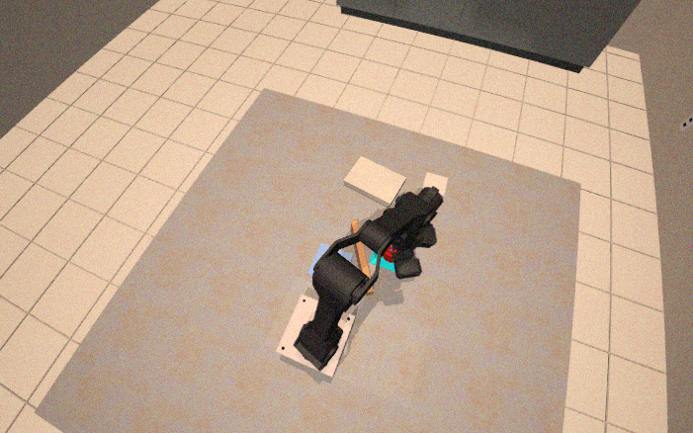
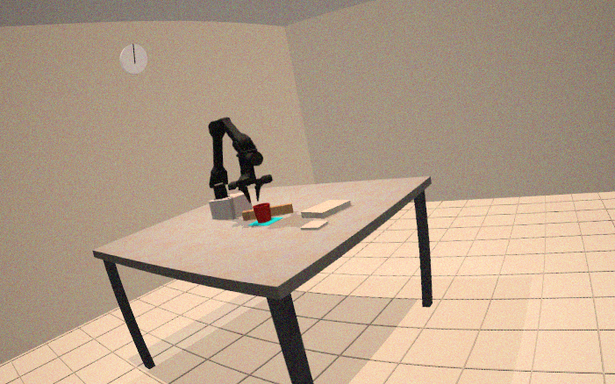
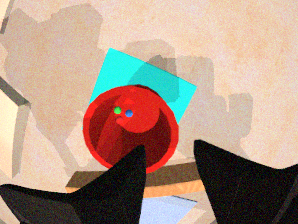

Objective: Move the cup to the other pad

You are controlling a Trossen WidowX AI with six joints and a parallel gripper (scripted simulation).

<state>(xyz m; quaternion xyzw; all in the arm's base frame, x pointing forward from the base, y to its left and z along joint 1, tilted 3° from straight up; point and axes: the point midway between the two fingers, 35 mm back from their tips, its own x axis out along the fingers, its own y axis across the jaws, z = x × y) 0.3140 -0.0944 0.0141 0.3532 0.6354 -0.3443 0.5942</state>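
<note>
The red cup lies 3 cm ahead of my gripper tip, 1 cm to the left of it and 5 cm below it. The rest, counted from my gripper tip: pale blue pad (8 cm behind, 17 cm to the left, 10 cm below); then wooden bar (2 cm behind, 9 cm to the left, 8 cm below); then cyan pad (3 cm ahead, 1 cm to the left, 10 cm below).
</note>
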